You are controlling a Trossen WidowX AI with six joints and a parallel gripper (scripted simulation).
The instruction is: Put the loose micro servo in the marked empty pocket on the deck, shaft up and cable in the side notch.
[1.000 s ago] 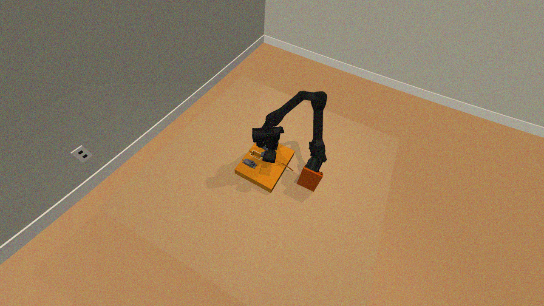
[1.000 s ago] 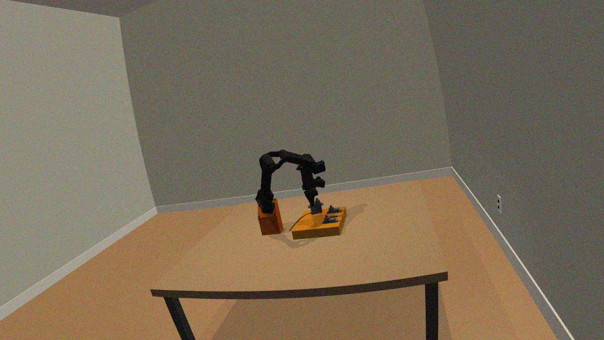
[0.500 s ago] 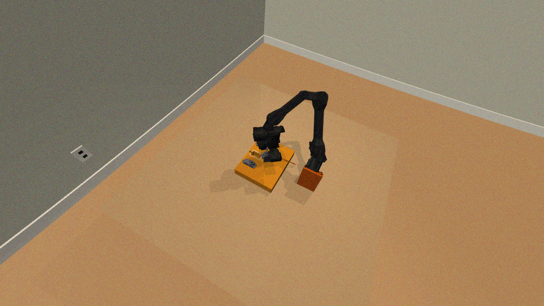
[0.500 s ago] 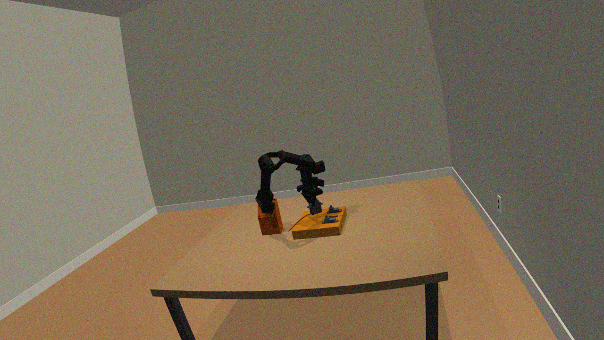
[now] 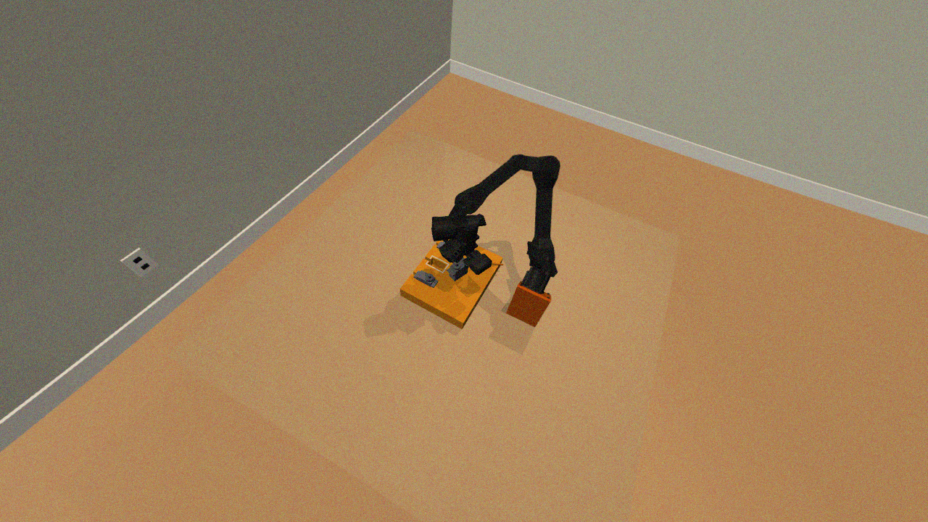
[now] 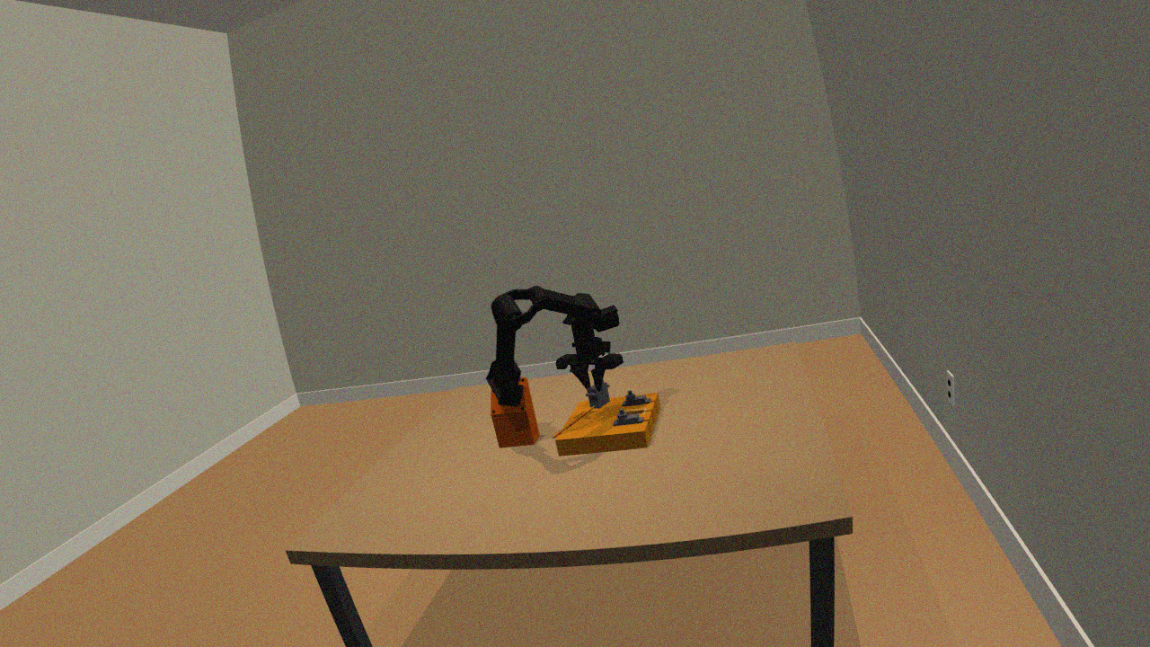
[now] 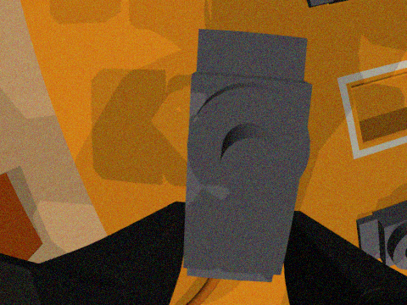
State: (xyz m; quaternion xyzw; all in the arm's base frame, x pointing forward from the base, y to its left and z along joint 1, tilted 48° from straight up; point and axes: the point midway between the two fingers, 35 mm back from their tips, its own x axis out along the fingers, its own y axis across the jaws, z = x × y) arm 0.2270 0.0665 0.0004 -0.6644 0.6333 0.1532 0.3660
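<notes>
Now: the orange deck 100 mm below my gripper tip and 10 mm behind it.
</notes>
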